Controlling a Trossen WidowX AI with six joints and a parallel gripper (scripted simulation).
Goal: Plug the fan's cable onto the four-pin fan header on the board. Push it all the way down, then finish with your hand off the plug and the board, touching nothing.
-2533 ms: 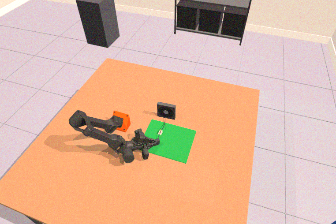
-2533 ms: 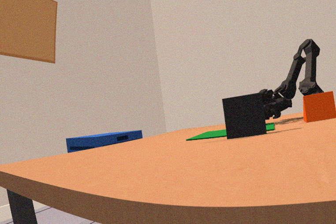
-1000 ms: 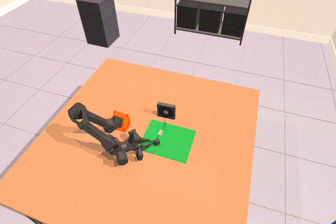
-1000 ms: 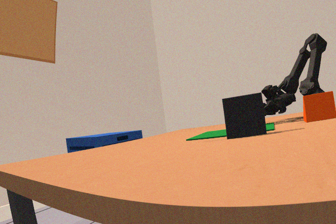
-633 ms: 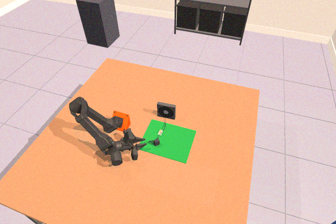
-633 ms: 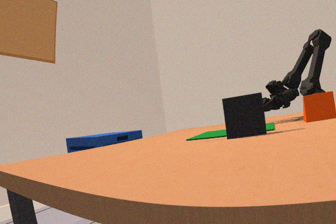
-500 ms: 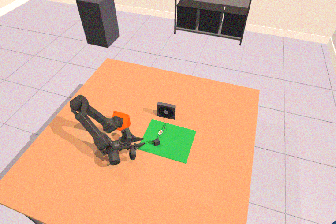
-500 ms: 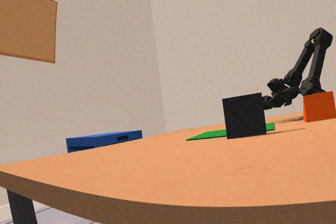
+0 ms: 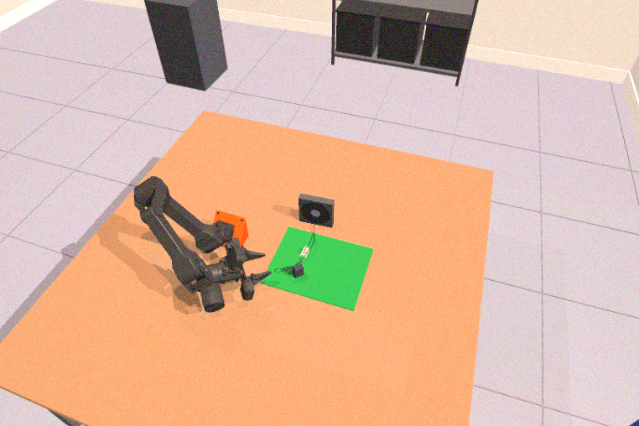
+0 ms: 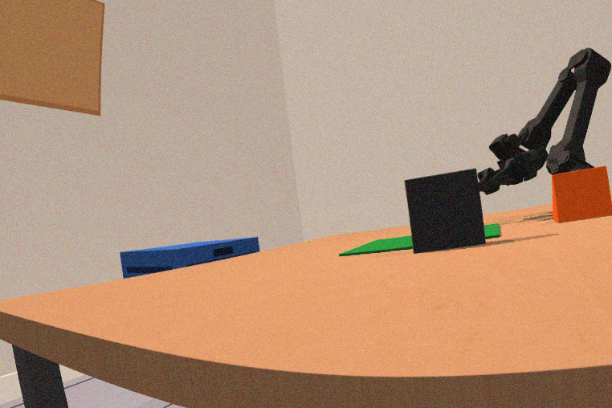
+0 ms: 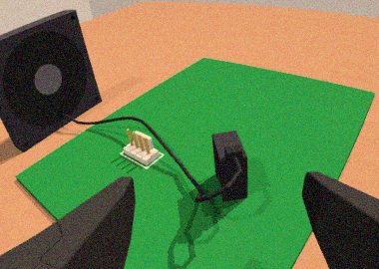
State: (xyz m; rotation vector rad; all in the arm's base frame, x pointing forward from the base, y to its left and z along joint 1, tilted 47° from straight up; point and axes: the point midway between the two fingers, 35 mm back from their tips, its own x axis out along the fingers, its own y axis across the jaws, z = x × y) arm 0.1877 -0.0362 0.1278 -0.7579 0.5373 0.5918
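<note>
The four-pin header is 60 mm ahead of my gripper tip, 140 mm to the left of it and 90 mm below it. Round my gripper tip: fan 50 mm ahead, 270 mm to the left, 40 mm below; then green board 120 mm ahead, 110 mm to the left, 110 mm below.
</note>
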